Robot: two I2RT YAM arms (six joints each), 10 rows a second.
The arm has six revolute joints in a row. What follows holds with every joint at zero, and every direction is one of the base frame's.
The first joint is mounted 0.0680 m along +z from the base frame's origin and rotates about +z.
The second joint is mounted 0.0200 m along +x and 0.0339 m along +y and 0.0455 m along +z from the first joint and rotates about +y.
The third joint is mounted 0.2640 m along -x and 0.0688 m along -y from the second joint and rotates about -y.
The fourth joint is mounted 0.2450 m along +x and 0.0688 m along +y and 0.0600 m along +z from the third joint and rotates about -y.
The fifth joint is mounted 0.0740 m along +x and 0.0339 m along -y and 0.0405 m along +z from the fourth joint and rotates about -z.
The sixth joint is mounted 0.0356 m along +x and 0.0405 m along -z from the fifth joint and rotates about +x.
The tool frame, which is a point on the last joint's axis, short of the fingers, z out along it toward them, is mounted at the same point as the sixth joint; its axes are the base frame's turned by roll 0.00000, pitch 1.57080 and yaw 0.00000 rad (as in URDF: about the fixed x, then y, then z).
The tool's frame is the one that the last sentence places.
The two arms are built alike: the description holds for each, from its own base.
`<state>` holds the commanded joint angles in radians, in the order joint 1, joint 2, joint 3, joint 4, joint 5, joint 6, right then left.
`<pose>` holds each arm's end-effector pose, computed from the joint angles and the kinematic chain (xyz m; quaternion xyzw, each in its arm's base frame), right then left.
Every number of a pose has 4 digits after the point. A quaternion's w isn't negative.
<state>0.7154 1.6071 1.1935 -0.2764 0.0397 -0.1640 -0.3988 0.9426 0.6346 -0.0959 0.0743 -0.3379</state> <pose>0.2746 0.2367 0.2641 -0.3773 0.8220 0.0987 0.4150 0.1991 -0.0868 0.2670 0.0458 0.8330 -0.2271 0.5024</pose>
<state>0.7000 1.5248 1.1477 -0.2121 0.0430 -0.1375 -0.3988 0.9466 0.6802 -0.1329 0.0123 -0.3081</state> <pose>0.2678 0.2236 0.2819 -0.3493 0.8097 0.1126 0.4580 0.2015 -0.0854 0.2785 0.0412 0.8323 -0.1962 0.5169</pose>
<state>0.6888 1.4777 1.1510 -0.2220 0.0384 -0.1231 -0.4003 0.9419 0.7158 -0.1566 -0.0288 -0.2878</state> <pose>0.2635 0.2152 0.2974 -0.3357 0.8049 0.1204 0.4742 0.2017 -0.0842 0.2896 0.0385 0.8277 -0.1775 0.5309</pose>
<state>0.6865 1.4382 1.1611 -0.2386 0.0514 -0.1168 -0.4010 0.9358 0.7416 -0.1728 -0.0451 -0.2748</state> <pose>0.2583 0.2093 0.3118 -0.3258 0.8001 0.1201 0.4892 0.2010 -0.0835 0.2983 0.0392 0.8232 -0.1701 0.5402</pose>
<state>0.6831 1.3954 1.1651 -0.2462 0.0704 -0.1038 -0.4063 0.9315 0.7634 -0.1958 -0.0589 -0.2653</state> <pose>0.2525 0.2022 0.3257 -0.3103 0.7953 0.1197 0.5069 0.1996 -0.0836 0.3045 0.0413 0.8222 -0.1640 0.5435</pose>
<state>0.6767 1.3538 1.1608 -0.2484 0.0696 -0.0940 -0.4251 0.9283 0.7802 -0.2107 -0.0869 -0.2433</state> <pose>0.2465 0.1948 0.3364 -0.3001 0.7893 0.1255 0.5207 0.1976 -0.0861 0.3096 0.0499 0.8200 -0.1529 0.5493</pose>
